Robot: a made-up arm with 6 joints. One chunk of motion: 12 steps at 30 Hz.
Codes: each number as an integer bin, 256 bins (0 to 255) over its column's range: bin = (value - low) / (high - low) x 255, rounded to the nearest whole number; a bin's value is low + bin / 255 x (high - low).
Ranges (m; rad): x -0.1..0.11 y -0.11..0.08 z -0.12..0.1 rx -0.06..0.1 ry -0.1..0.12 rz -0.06..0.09
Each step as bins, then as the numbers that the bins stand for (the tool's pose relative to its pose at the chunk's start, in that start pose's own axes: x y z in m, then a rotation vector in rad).
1 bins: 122 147 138 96 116 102
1 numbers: 0.0005 -0.0005 -0.0009 0.0002 0.0001 0.0000
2 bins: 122 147 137 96 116 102
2 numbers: 0.0005 -0.0005 -0.0018 0.0002 0.0001 0.0000
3 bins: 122 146 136 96 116 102
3 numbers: 0.0005 -0.0012 -0.0027 0.0002 0.0001 0.0000
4 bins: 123 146 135 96 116 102
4 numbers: 0.0013 -0.0012 -0.0035 0.0002 0.0001 0.0000
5 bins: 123 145 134 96 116 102
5 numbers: 0.0013 -0.0020 -0.0044 0.0002 0.0001 0.0000
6 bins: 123 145 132 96 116 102
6 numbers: 0.0013 -0.0020 -0.0061 0.0002 0.0001 0.0000
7 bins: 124 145 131 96 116 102
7 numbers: 0.0021 -0.0020 -0.0070 0.0002 0.0001 0.0000
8 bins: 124 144 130 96 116 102
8 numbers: 0.0021 -0.0027 -0.0078 0.0002 0.0001 0.0000
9 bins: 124 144 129 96 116 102
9 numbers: 0.0021 -0.0027 -0.0087 0.0002 0.0001 0.0000
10 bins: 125 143 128 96 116 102
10 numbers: 0.0029 -0.0035 -0.0096 0.0002 0.0001 0.0000
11 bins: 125 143 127 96 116 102
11 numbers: 0.0029 -0.0035 -0.0104 0.0002 0.0001 0.0000
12 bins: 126 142 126 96 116 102
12 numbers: 0.0038 -0.0042 -0.0113 0.0002 0.0001 0.0000
